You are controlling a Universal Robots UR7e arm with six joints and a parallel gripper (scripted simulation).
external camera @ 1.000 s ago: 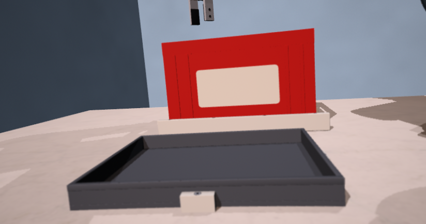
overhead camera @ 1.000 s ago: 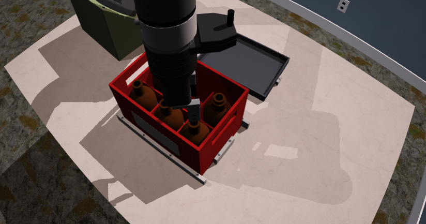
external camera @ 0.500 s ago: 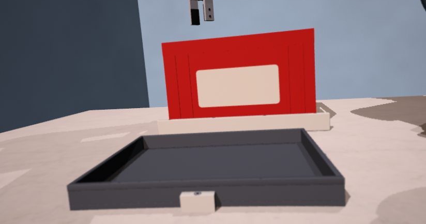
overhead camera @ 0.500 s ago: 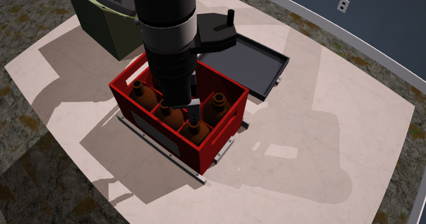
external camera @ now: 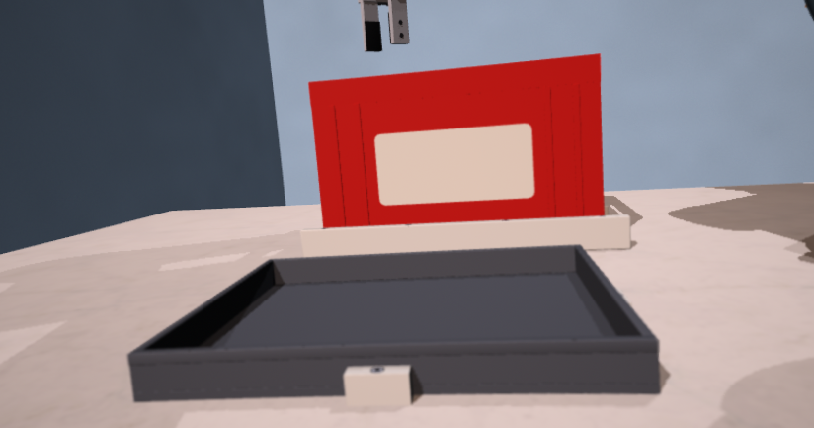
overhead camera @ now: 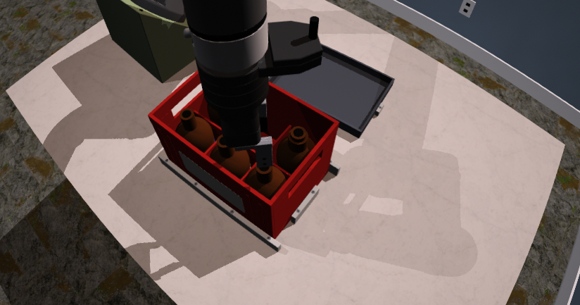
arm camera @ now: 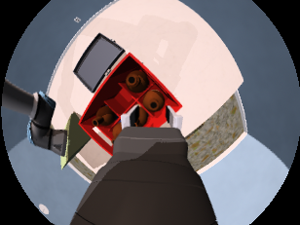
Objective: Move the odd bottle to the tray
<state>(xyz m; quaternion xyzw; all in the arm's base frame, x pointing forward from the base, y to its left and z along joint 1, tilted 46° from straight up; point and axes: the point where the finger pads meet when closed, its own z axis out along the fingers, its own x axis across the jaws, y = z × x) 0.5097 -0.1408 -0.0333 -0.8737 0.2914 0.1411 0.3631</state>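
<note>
Right now my hand is 80 mm to the right of the bottle and 150 mm above it. From my hand the other things lie so: dark grey tray 110 mm behind, 320 mm to the left, 220 mm below; red crate 90 mm behind, 30 mm to the left, 150 mm below.
</note>
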